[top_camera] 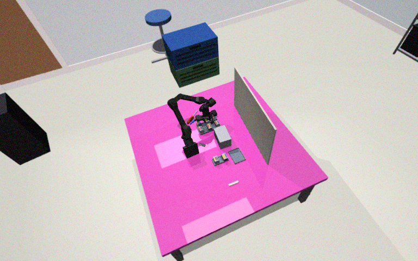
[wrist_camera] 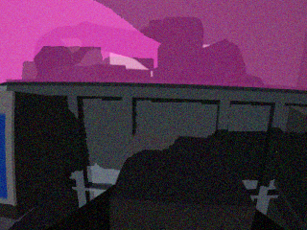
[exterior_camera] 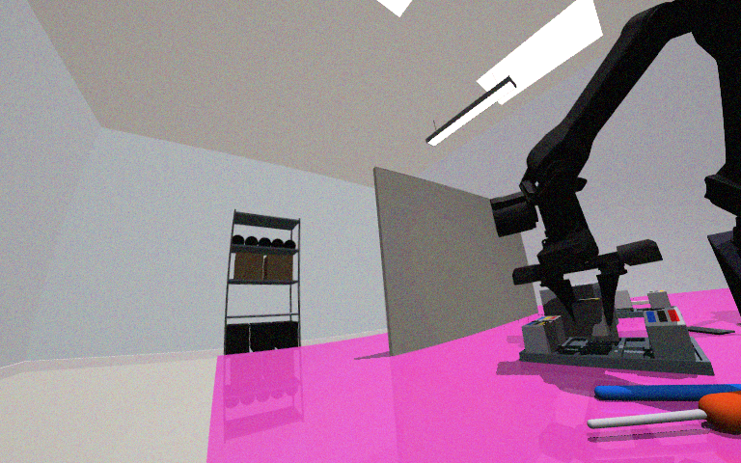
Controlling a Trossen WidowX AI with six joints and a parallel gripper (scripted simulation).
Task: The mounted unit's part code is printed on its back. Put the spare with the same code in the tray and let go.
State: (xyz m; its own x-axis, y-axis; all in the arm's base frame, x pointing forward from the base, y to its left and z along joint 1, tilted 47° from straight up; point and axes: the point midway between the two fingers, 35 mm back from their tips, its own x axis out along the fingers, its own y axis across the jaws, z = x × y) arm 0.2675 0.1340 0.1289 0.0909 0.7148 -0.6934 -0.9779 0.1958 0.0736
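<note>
My gripper tip is now 3 cm short of the flat grey tray, 42 cm to the left of it and 4 cm above it. Round my gripper tip: rack (10 cm behind, 38 cm to the right, 4 cm below); then grey mounted unit (2 cm ahead, 21 cm to the right, 1 cm above); then blue pen (6 cm behind, 12 cm to the left, 4 cm below).
</note>
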